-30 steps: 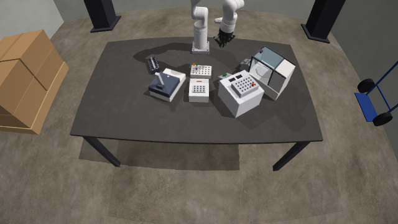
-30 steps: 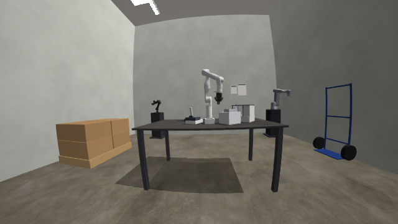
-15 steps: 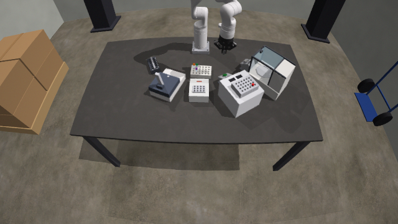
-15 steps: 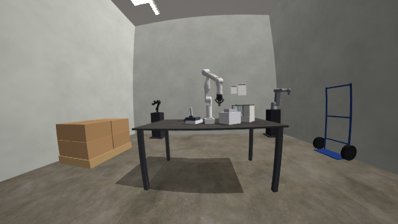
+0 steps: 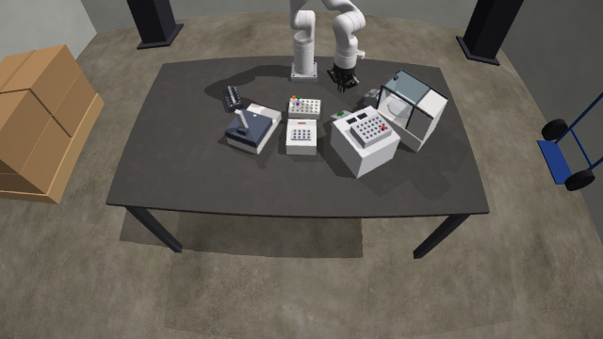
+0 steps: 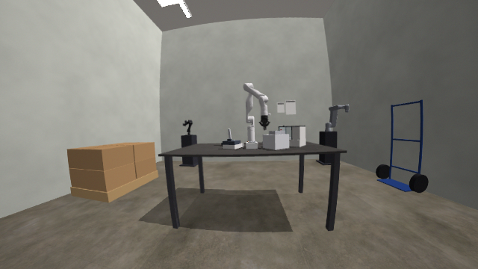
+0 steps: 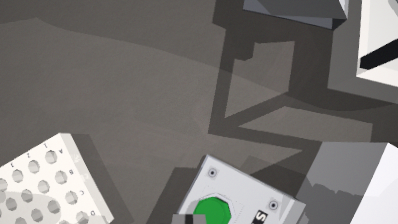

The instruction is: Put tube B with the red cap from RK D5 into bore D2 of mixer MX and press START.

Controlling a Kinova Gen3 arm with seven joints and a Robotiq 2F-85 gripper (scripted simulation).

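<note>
The START key lies 1 cm ahead of my hand, 1 cm to the left of it and 12 cm below it. From my hand the other things lie so: dry block DB 11 cm ahead, 14 cm to the right, 16 cm below; then tube rack RK 5 cm behind, 14 cm to the right, 18 cm below; then grey bore block 16 cm ahead, 11 cm to the left, 4 cm below.
</note>
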